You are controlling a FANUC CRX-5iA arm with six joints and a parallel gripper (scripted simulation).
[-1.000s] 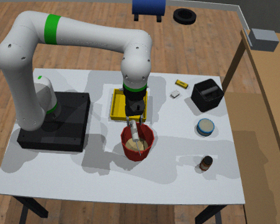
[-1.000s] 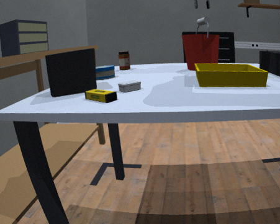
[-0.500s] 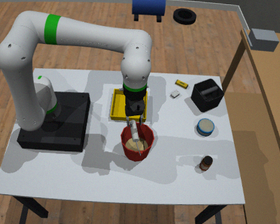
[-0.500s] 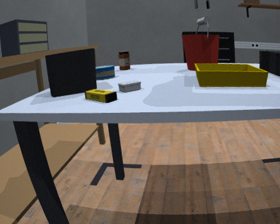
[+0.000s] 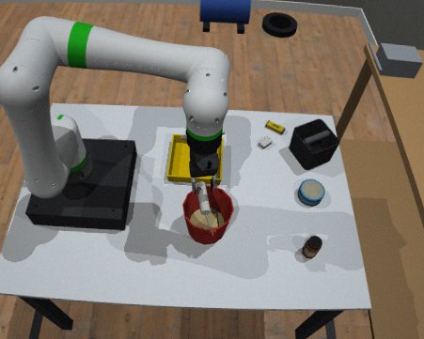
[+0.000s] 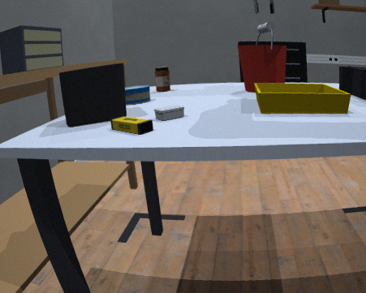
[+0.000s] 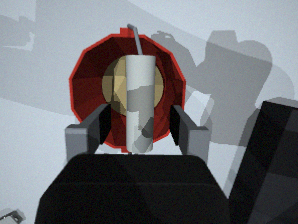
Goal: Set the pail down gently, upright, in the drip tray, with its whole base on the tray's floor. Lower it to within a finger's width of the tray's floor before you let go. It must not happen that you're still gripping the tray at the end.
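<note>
Right now the wire handle is 10 cm below my hand and 1 cm ahead of it. Round my hand: red pail: 16 cm below, 1 cm ahead; then jar: 39 cm ahead, 25 cm below, 7 cm to the right; then yellow drip tray: 29 cm to the left, 28 cm below, 4 cm behind.
</note>
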